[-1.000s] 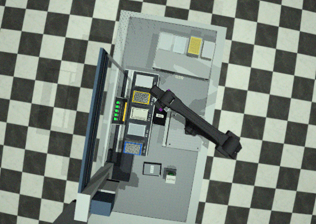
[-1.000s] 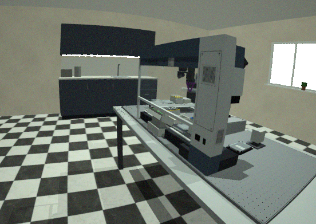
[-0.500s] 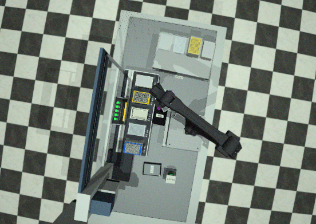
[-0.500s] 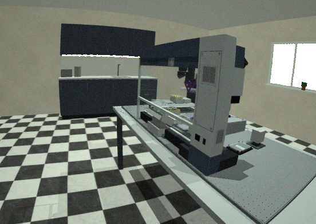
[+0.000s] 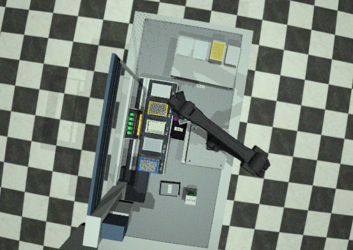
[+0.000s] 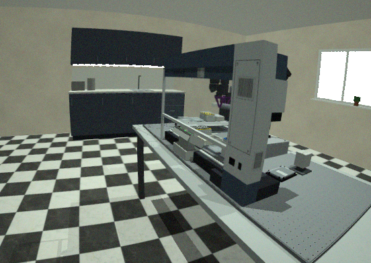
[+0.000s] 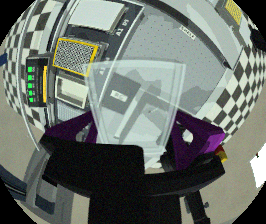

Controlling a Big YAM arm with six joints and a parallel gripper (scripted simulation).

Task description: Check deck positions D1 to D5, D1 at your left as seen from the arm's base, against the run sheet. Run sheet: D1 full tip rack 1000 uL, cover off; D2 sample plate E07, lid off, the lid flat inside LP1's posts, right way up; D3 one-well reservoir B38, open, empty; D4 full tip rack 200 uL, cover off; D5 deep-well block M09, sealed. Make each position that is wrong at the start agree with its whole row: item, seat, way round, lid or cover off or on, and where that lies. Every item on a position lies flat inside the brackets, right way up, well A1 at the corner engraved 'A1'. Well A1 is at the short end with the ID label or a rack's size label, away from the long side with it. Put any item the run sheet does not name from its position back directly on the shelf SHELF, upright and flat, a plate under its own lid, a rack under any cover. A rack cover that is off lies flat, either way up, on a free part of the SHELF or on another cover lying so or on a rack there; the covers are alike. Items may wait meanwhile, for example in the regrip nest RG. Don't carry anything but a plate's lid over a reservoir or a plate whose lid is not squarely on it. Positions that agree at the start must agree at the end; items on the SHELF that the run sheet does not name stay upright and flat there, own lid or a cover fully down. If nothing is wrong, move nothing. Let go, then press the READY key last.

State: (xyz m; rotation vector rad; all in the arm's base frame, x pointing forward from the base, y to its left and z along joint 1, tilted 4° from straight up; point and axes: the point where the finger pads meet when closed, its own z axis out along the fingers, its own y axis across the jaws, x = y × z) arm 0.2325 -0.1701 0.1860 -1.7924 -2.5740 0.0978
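My hand is 1 cm below the clear rack cover. Round my hand: cream reservoir (18 cm ahead, 11 cm to the left, 19 cm below); white-topped block (15 cm ahead, 14 cm to the right, 18 cm below); yellow-framed tip rack (16 cm ahead, 2 cm to the right, 16 cm below).
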